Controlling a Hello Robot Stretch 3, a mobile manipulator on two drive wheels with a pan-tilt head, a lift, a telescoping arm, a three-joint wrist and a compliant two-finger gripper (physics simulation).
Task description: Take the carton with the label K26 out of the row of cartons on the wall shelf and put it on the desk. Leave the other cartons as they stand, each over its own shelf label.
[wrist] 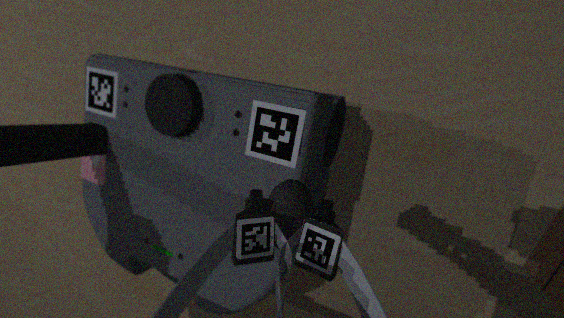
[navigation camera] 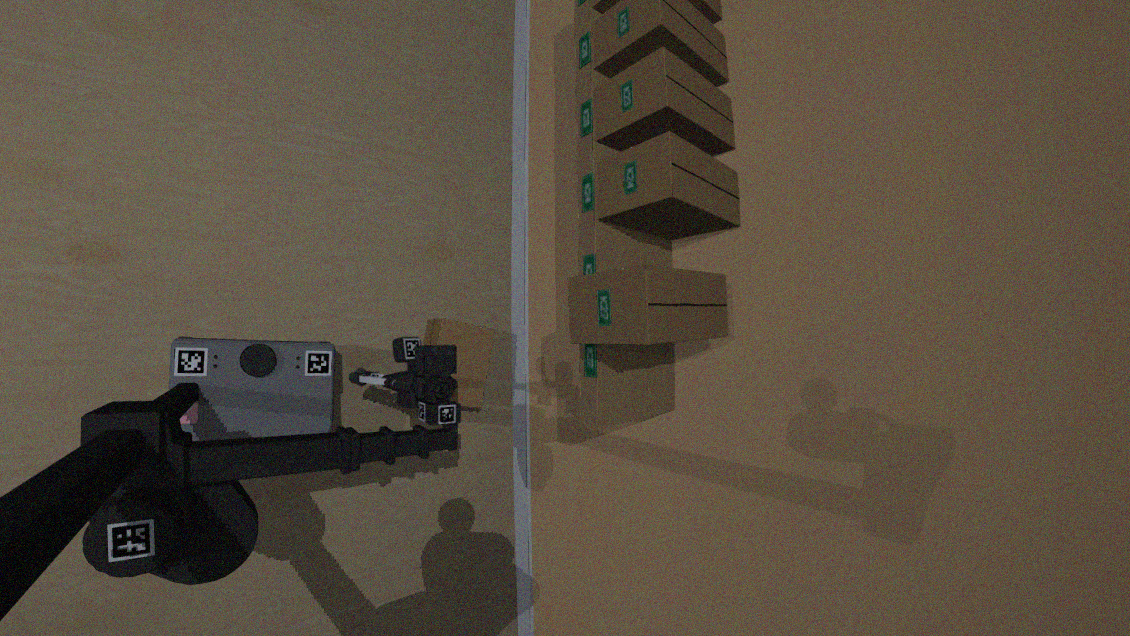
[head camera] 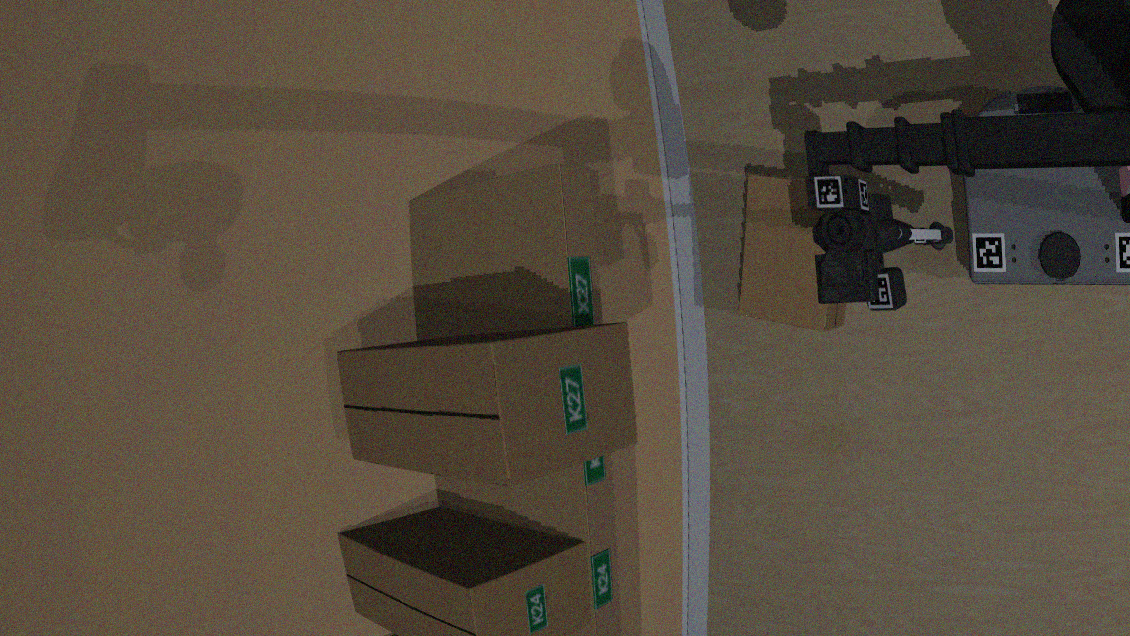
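No readable K26 label shows. A brown carton lies low on the floor, partly under the wrist in both upper views; no label shows on it. My gripper is shut with nothing seen between its fingertips; it points back toward the base. The carton labelled K27 stands on the shelf beside its shelf label, shifted toward the neighbouring, partly hidden label. The carton K24 stands by its own label. The desk cannot be made out.
Further cartons stand along the shelf. My telescoping arm reaches from the mast toward the wall. My base is beside the floor carton. A grey strip runs between floor and wall.
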